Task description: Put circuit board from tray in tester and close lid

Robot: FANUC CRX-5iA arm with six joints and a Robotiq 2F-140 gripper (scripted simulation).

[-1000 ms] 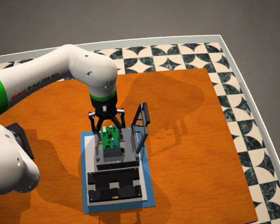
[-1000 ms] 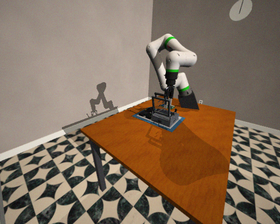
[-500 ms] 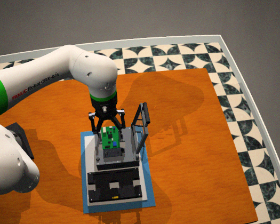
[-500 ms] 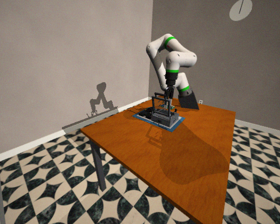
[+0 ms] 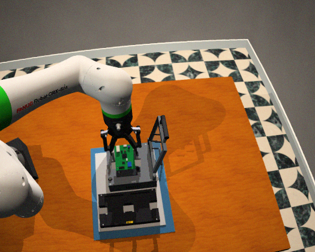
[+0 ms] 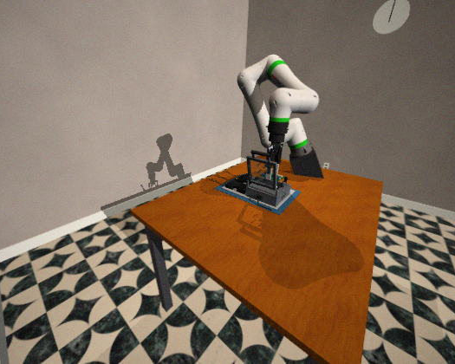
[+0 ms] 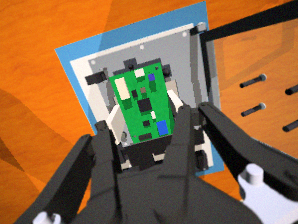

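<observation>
Right now my hand is 6 cm to the right of the latch hook, 6 cm past it and 4 cm above it. Also, from my hand: tester lid (13 cm ahead, 5 cm above); then green circuit board (2 cm below).
</observation>
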